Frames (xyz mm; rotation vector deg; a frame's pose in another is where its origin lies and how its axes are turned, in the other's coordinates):
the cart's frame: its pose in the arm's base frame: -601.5 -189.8 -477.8 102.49 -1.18 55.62
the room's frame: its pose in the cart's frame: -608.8 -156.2 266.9 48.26 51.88 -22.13
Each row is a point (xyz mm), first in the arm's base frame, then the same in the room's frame.
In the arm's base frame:
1: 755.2 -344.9 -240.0
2: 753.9 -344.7 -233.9
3: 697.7 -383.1 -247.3
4: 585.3 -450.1 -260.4
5: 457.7 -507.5 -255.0
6: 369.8 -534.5 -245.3
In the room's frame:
1: 399.6 1175.6 1209.7
2: 402.9 1180.0 1206.6
3: 369.7 1160.8 1148.8
4: 318.5 1129.6 1031.7
5: 286.5 1103.2 898.0
6: 278.2 1084.8 807.8

